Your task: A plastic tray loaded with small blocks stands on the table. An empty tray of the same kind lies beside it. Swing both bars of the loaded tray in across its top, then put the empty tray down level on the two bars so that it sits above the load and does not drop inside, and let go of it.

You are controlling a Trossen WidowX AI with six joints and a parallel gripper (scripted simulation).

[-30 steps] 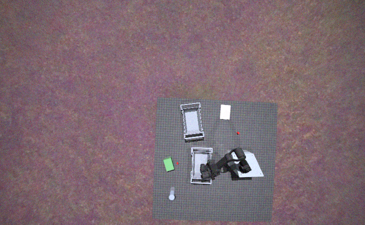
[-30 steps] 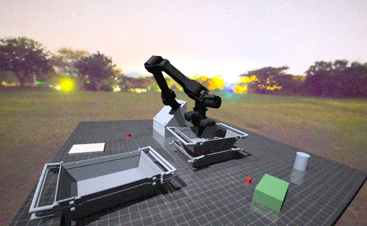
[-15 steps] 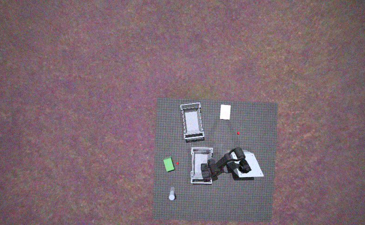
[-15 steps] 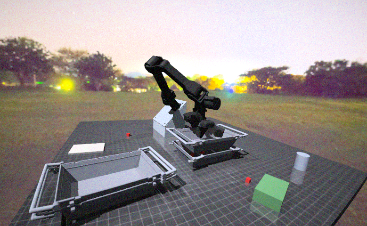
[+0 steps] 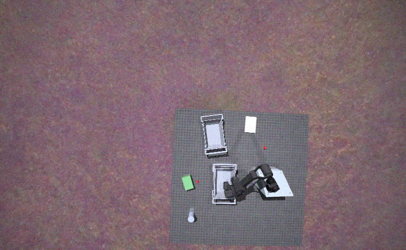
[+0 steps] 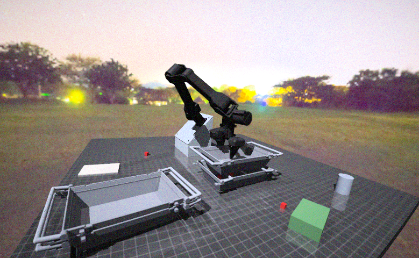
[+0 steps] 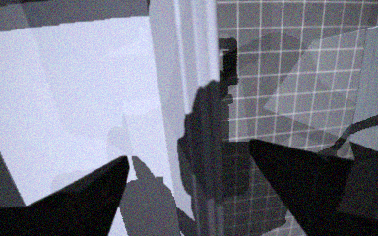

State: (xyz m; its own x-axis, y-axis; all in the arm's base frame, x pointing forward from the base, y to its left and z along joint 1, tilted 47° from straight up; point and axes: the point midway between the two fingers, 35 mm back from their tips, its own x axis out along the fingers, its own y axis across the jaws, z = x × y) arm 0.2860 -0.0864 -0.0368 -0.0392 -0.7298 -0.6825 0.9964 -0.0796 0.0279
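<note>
Right now my gripper tip is 8 cm short of the grey tray, 1 cm to the left of it and 3 cm below it. The rest, counted from my gripper tip: grey cylinder (39 cm ahead, 32 cm to the left, 4 cm below); white slab (22 cm behind, 50 cm to the right, 8 cm below); green block (40 cm ahead, 6 cm below).
</note>
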